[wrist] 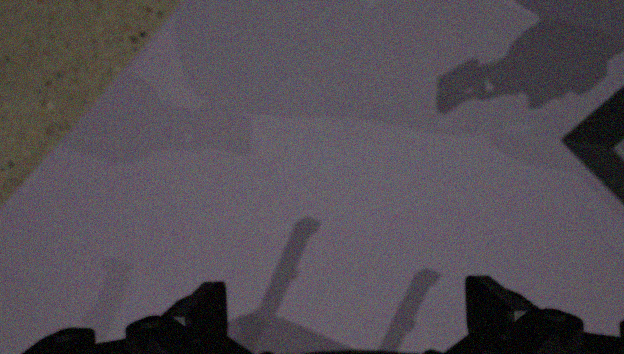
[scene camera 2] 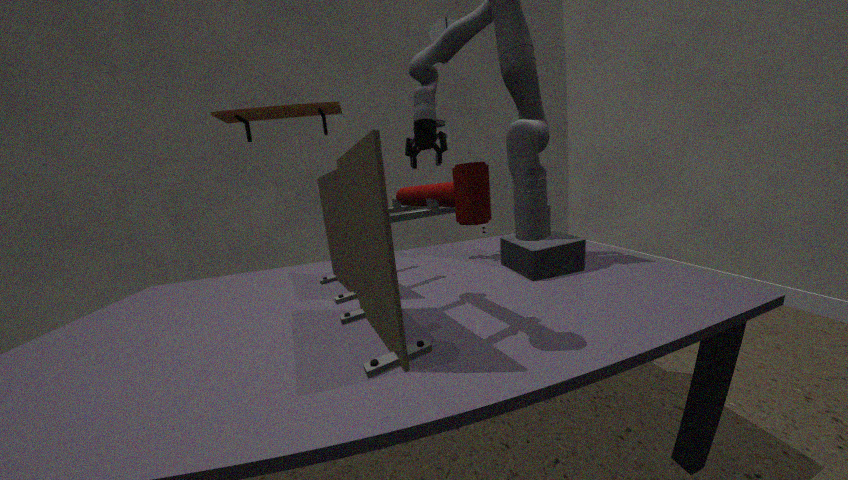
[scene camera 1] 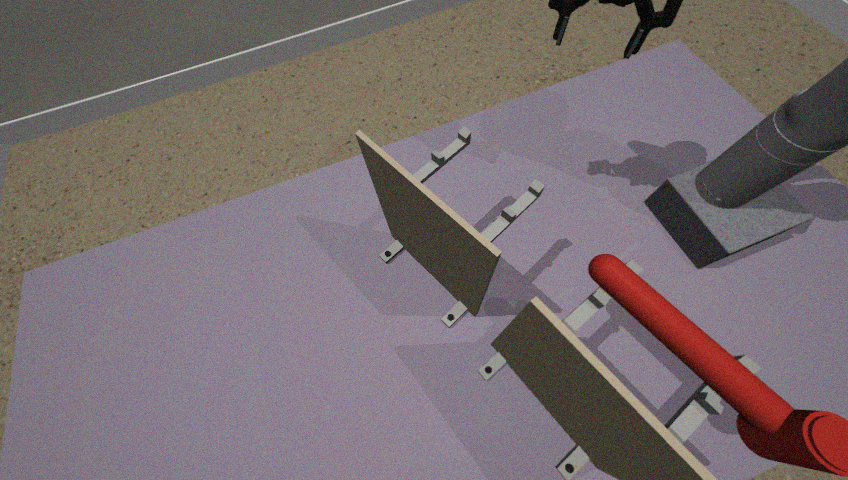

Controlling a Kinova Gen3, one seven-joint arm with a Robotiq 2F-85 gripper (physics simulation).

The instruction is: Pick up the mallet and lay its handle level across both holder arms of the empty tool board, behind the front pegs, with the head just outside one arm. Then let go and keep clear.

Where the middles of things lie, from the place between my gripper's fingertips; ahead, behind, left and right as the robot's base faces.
Labels:
The red mallet (scene camera 1: 770, 427) lies 11 cm ahead of my hand, 38 cm to the left of it and 8 cm below it.

